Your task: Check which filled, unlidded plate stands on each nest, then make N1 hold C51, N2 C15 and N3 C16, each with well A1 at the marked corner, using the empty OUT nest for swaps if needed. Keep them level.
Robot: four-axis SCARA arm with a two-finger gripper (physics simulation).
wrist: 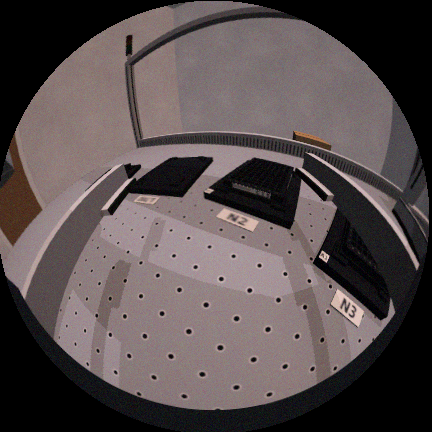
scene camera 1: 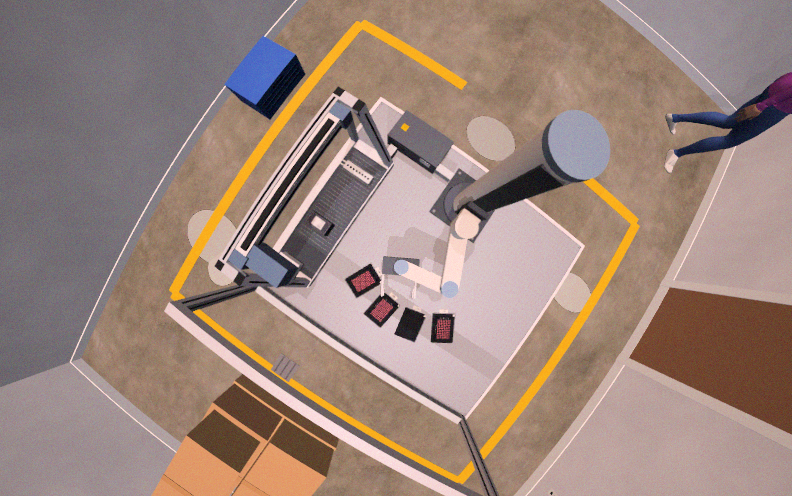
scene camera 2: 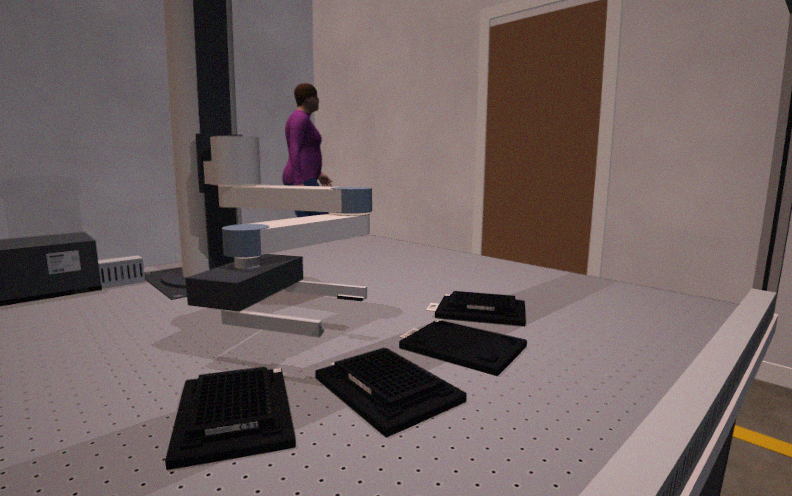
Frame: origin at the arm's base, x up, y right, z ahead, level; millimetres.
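Seen in the pictures: gripper, fingertip midpoint: [wrist: 215,159] [scene camera 1: 397,297] [scene camera 2: 346,308].
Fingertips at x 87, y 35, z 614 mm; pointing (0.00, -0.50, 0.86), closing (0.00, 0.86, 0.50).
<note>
Offsets run from my fingertips to a thing's top centre. "*": to the spot under its first point.
My gripper [scene camera 1: 398,295] [scene camera 2: 343,310] [wrist: 215,159] is open and empty, level above the table, short of the nests, fingers spread wide. Nest N2 @[dx -56, dy +23, dz +116 mm] [scene camera 2: 374,415] [wrist: 260,212] bears a plate @[dx -48, dy +23, dz +116 mm] [scene camera 1: 382,309] [scene camera 2: 391,373] [wrist: 262,172] with its A1 marker at the near left in the wrist view. Nest N3 @[dx -56, dy +193, dz +43 mm] [scene camera 2: 230,453] [wrist: 345,280] bears a plate @[dx -48, dy +193, dz +43 mm] [scene camera 1: 362,281] [scene camera 2: 233,397] partly behind the right finger. The OUT nest @[dx -56, dy -153, dz +99 mm] [scene camera 1: 409,324] [scene camera 2: 464,345] [wrist: 172,175] is empty. Nest N1 @[dx -56, dy -314, dz +16 mm] [scene camera 2: 479,318] bears a plate @[dx -48, dy -314, dz +16 mm] [scene camera 1: 443,327] [scene camera 2: 482,299]. Plate labels are too blurred to read surely.
A railed deck machine [scene camera 1: 279,186] stands along the table's left side in scene camera 1. A dark box @[* dx +41, dy +361, dz -721 mm] [scene camera 1: 420,140] [scene camera 2: 46,265] stands near the arm's column [scene camera 1: 508,175] [scene camera 2: 213,87]. A low wall [scene camera 2: 689,391] edges the table. A person [scene camera 1: 759,111] [scene camera 2: 302,146] stands beyond it.
</note>
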